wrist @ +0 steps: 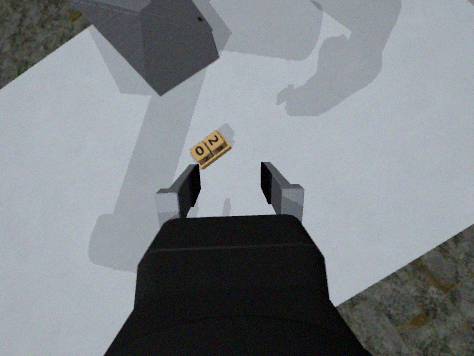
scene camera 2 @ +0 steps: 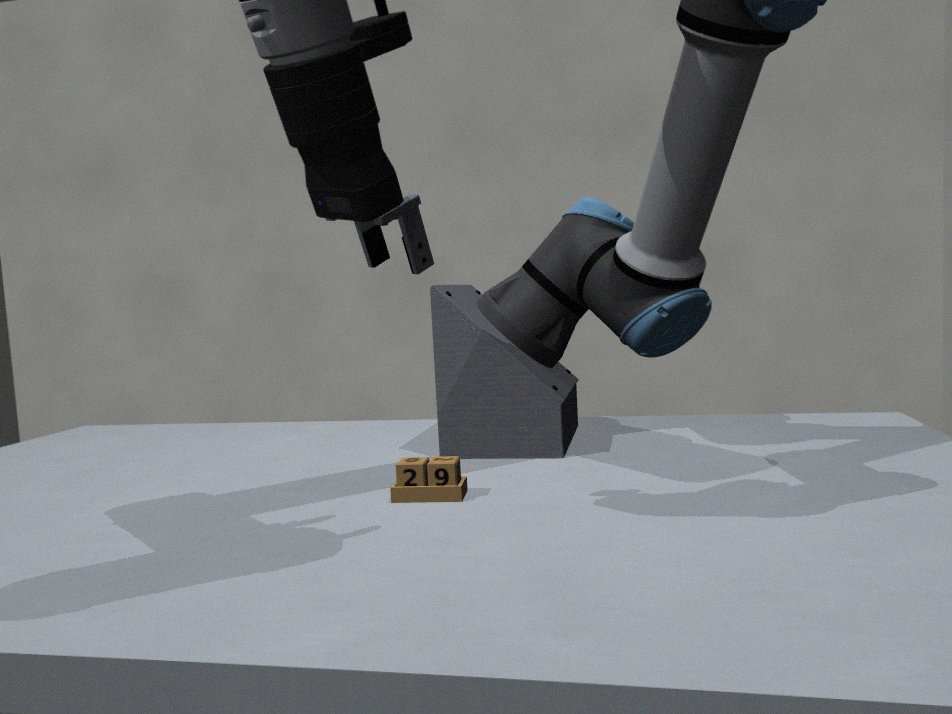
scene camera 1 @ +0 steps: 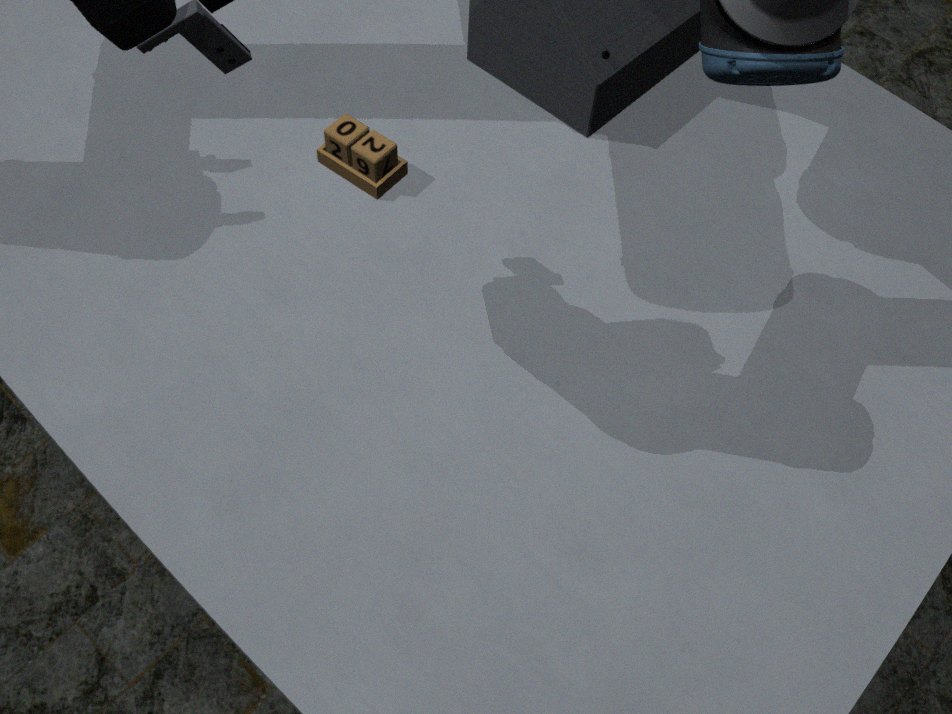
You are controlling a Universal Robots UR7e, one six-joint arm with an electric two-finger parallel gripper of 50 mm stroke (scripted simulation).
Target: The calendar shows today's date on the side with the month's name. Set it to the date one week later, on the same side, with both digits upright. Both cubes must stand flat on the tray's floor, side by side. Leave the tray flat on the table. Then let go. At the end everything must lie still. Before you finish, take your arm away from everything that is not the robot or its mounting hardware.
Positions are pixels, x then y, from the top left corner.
my gripper: wrist 230, 175; scene camera 2; scene camera 1
same spot on my gripper: (scene camera 2: 415, 241) = (scene camera 1: 210, 48)
